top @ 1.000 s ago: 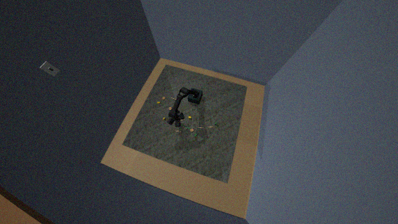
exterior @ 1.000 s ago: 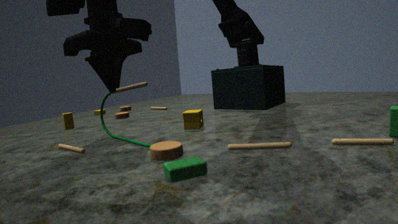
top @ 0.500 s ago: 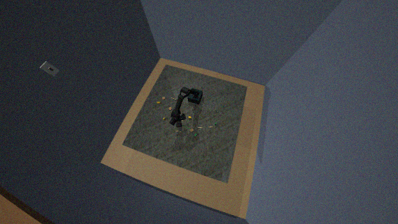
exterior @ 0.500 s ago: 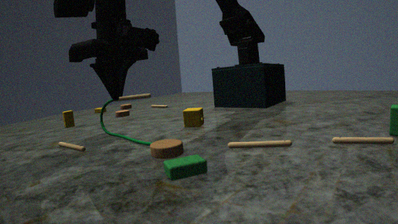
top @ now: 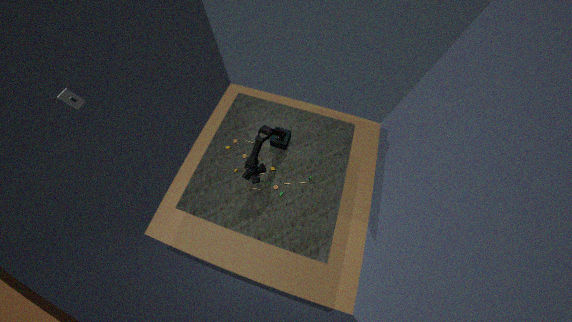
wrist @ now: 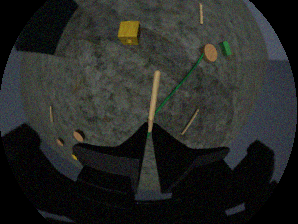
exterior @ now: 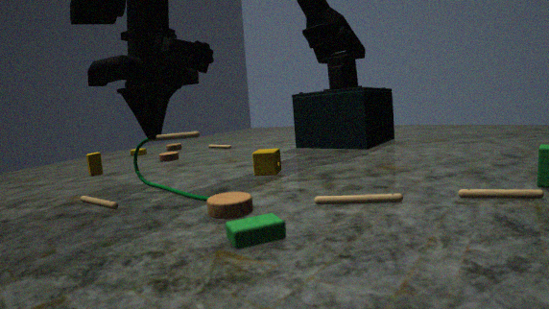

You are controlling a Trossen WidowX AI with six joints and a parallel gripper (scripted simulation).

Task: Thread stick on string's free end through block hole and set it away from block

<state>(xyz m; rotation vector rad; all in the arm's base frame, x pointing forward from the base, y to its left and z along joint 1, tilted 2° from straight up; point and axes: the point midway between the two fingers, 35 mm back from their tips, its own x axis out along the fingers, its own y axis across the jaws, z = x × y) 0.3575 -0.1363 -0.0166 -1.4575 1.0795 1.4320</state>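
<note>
Now: the yellow block 9 cm behind my gripper tip, 12 cm to the left of it and 4 cm below it. Round my gripper tip: green block: 11 cm ahead, 23 cm to the left, 5 cm below; then thin wooden stick: 1 cm to the left; then round wooden button: 6 cm ahead, 17 cm to the left, 5 cm below.
</note>
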